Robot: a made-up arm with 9 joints. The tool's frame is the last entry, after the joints. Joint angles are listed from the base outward. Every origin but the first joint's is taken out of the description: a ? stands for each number. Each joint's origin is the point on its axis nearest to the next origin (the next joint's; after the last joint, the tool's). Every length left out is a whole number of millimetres.
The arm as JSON. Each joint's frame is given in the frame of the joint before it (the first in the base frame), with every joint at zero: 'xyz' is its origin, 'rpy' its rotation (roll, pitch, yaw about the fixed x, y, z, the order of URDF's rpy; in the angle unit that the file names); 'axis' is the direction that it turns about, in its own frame. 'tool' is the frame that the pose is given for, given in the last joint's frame.
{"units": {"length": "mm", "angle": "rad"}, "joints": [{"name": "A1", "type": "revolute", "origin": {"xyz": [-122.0, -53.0, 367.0], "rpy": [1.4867, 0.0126, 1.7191]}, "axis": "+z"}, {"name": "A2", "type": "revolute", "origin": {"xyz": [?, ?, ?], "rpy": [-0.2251, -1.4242, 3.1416]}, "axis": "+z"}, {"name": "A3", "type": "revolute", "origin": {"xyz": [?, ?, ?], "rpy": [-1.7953, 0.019, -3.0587]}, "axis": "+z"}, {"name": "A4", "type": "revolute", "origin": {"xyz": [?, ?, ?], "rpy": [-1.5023, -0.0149, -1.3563]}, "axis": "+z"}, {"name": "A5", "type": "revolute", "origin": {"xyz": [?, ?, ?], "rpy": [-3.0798, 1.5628, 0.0]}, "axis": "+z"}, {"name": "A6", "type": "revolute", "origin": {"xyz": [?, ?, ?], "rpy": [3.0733, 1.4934, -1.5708]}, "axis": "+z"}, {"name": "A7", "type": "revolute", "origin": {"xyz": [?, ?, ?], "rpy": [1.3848, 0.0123, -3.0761]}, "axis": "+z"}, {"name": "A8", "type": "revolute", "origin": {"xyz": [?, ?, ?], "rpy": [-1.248, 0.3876, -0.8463]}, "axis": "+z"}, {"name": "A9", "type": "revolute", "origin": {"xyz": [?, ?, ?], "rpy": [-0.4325, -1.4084, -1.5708]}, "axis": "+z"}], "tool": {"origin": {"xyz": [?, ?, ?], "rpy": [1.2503, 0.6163, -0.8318]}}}
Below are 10 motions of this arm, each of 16 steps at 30 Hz.
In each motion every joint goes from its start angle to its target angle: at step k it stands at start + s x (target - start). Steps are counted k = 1, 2, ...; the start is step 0. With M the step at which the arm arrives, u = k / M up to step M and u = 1 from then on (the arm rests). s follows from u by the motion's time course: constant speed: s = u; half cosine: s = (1 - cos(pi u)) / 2; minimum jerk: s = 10 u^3 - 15 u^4 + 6 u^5.
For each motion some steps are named. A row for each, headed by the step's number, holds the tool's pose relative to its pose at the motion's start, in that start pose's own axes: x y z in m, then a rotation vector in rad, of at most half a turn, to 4 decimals.
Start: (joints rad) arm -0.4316 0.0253 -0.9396 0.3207 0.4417 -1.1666 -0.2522 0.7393 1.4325
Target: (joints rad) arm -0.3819 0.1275 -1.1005 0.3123 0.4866 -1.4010 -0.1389 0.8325 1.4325
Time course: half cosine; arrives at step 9
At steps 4, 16:
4: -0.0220 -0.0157 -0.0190 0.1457 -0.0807 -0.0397
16: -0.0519 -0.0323 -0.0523 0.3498 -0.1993 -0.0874

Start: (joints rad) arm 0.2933 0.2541 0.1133 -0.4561 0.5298 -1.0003 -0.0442 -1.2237 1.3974
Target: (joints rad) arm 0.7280 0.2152 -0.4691 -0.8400 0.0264 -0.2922 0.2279 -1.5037 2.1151
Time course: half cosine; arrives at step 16
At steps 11, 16:
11: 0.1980 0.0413 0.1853 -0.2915 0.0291 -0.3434
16: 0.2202 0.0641 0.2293 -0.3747 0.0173 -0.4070

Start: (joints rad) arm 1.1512 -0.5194 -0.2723 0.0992 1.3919 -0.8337 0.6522 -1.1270 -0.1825
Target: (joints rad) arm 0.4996 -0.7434 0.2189 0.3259 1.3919 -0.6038 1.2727 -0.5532 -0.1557
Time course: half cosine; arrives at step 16
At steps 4, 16:
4: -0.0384 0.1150 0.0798 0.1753 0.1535 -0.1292
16: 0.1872 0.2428 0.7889 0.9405 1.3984 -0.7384

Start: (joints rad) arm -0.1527 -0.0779 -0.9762 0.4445 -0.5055 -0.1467 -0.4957 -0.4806 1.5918
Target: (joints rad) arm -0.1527 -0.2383 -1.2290 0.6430 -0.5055 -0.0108 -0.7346 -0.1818 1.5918
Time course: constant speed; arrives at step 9
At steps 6, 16:
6: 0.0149 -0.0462 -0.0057 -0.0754 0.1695 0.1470
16: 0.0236 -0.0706 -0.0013 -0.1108 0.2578 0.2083

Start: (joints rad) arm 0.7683 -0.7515 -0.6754 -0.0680 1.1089 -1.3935 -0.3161 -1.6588 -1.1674
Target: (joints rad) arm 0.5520 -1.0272 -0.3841 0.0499 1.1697 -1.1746 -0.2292 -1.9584 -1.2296
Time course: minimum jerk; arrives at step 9
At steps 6, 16:
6: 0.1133 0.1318 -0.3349 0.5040 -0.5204 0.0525
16: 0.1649 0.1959 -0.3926 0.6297 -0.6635 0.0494

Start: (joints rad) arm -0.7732 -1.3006 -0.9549 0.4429 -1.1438 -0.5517 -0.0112 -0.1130 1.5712
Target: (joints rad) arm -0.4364 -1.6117 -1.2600 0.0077 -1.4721 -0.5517 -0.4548 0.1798 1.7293
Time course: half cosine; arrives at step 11
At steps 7, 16:
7: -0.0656 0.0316 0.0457 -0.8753 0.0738 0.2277
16: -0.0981 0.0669 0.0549 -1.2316 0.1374 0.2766

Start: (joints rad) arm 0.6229 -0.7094 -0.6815 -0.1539 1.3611 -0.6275 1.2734 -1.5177 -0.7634
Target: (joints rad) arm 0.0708 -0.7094 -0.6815 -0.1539 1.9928 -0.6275 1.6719 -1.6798 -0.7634
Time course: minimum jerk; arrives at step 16
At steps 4, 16:
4: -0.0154 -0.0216 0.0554 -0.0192 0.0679 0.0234
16: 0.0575 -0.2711 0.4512 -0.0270 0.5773 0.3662

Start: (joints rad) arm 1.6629 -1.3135 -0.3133 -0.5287 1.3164 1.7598 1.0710 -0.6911 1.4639
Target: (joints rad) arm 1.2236 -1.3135 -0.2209 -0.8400 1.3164 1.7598 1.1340 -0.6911 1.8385
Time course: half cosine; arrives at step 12
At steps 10, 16:
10: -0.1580 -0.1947 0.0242 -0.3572 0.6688 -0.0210
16: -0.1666 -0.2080 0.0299 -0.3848 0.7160 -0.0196

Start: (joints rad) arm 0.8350 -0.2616 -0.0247 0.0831 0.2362 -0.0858 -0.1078 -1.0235 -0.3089
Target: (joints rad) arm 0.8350 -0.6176 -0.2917 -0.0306 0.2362 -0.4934 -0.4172 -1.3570 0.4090
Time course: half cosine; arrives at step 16
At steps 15, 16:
15: 0.0356 -0.5337 0.4362 -0.9798 0.8484 0.8535
16: 0.0385 -0.5363 0.4409 -0.9884 0.8561 0.8630

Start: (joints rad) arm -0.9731 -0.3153 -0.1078 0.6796 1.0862 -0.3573 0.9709 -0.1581 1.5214
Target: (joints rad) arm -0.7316 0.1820 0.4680 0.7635 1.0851 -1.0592 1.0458 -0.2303 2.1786
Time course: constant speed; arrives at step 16
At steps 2, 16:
2: -0.0156 -0.0478 -0.0103 -0.1507 0.0418 -0.0233
16: -0.1030 -0.2859 0.0691 -1.1731 0.2827 -0.4521

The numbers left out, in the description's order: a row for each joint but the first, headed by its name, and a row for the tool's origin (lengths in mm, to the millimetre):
A2: 123.0 -71.0 0.0
A3: 136.0 -227.0 0.0
A4: -38.0 -50.0 0.0
A5: -235.0 -11.0 0.0
A6: -12.0 94.0 0.0
A7: -100.0 444.0 0.0
A8: 57.0 -59.0 0.0
A9: 184.0 92.0 0.0
tool: -65.0 195.0 0.0

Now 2 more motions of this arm.
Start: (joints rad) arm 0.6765 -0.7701 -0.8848 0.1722 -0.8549 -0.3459 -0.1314 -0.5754 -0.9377
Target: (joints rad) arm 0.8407 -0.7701 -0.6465 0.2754 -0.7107 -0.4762 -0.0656 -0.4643 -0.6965
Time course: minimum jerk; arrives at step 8
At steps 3, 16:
3: 0.0005 0.0199 0.0110 -0.0746 0.0463 -0.0490
16: -0.0038 0.0879 0.0534 -0.2498 0.2041 -0.1904

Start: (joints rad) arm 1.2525 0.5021 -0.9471 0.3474 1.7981 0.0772 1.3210 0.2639 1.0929
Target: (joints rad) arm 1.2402 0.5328 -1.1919 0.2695 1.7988 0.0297 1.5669 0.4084 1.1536
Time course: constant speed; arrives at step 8
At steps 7, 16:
7: 0.0861 0.0892 0.0683 0.3023 -0.2103 0.2554
16: 0.0956 0.1005 0.0799 0.3433 -0.2416 0.2949

